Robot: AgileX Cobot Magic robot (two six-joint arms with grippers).
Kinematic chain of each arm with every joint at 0, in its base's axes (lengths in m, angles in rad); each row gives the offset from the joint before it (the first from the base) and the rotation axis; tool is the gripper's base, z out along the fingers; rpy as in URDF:
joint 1: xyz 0 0 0.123 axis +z
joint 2: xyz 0 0 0 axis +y
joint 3: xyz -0.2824 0 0.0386 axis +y
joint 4: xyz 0.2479 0 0.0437 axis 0.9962 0 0.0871
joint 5: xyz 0 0 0 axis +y
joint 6: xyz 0.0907 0 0.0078 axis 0.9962 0 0.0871
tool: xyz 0 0 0 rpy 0 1.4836 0
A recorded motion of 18 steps. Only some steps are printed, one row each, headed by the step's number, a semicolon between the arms.
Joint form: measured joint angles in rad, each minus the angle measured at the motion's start. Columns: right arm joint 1, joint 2, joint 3, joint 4, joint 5, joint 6; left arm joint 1, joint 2, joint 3, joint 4, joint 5, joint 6.
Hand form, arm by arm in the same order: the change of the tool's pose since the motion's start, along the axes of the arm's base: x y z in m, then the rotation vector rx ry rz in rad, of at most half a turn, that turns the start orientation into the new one. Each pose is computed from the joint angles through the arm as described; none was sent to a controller.
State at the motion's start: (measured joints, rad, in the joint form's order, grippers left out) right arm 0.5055 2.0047 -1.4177 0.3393 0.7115 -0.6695; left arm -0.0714 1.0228 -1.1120 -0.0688 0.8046 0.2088
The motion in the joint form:
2: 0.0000 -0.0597 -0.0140 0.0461 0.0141 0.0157; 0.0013 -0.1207 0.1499 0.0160 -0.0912 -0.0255
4: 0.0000 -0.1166 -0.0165 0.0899 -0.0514 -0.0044; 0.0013 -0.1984 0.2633 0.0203 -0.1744 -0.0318
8: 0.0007 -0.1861 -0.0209 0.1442 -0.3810 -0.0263; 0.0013 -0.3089 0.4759 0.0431 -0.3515 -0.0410
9: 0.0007 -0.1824 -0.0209 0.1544 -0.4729 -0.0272; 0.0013 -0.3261 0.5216 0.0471 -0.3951 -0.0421
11: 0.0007 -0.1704 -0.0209 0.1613 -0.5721 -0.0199; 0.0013 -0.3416 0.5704 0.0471 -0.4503 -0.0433
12: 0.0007 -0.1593 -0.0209 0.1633 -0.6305 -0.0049; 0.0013 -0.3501 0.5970 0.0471 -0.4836 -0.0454
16: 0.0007 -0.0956 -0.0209 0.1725 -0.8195 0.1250; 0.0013 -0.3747 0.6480 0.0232 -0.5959 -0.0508
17: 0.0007 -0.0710 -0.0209 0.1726 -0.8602 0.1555; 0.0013 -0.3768 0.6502 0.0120 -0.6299 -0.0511
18: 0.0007 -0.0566 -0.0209 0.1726 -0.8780 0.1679; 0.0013 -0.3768 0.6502 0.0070 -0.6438 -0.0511
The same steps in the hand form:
2: -0.0037 0.0013 0.0291 0.0710 -0.0256 -0.0300; -0.0254 0.0034 -0.0182 -0.0105 -0.0602 0.0237
4: -0.0037 0.0019 0.0568 0.1506 -0.1243 -0.0515; -0.0398 0.0050 -0.0353 -0.0158 -0.1071 0.0315
8: 0.0116 -0.0002 0.1061 0.3213 -0.4634 -0.1763; -0.0574 0.0078 -0.0741 -0.0075 -0.1829 0.0426
9: 0.0176 -0.0008 0.1108 0.3521 -0.5369 -0.2165; -0.0599 0.0082 -0.0833 -0.0057 -0.1981 0.0439
11: 0.0248 -0.0015 0.1125 0.3812 -0.6078 -0.2641; -0.0619 0.0084 -0.0928 -0.0086 -0.2198 0.0458
12: 0.0295 -0.0019 0.1119 0.4002 -0.6422 -0.2983; -0.0630 0.0086 -0.0978 -0.0117 -0.2348 0.0476
16: 0.0469 -0.0018 0.0973 0.4967 -0.6921 -0.4628; -0.0653 0.0085 -0.1020 -0.0472 -0.3176 0.0588
17: 0.0517 -0.0012 0.0891 0.5117 -0.6950 -0.4972; -0.0648 0.0084 -0.0995 -0.0613 -0.3502 0.0631
18: 0.0541 -0.0007 0.0838 0.5152 -0.6943 -0.5114; -0.0645 0.0084 -0.0982 -0.0673 -0.3636 0.0650

